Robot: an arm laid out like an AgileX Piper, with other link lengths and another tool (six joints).
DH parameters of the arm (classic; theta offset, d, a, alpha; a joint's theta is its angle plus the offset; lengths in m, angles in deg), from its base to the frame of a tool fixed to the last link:
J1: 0 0.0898 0 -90
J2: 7.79 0 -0.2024 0
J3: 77.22 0 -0.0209 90
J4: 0 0.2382 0 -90
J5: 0 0 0 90
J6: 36 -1.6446 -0.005 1.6
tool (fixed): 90 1.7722 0 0
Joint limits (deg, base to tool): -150..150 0..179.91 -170..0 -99.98..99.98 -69.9..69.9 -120..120
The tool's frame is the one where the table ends.
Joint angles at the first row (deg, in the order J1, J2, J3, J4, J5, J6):
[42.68 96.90 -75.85 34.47 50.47 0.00]
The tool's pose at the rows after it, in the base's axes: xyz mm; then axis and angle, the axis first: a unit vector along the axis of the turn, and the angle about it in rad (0 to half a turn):
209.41, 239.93, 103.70, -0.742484, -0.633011, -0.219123, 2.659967
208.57, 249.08, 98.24, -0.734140, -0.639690, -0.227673, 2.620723
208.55, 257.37, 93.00, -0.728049, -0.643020, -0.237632, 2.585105
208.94, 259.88, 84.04, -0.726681, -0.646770, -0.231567, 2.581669
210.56, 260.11, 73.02, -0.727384, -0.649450, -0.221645, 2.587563
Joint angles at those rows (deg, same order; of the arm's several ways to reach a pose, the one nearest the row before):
[43.49 98.11 -75.86 35.90 49.02 -1.64]
[43.91 99.54 -75.85 40.00 47.77 -5.49]
[44.19 100.94 -75.86 44.05 46.48 -9.19]
[44.38 102.61 -75.85 45.02 45.97 -10.70]
[44.32 104.55 -75.85 45.28 45.53 -11.83]

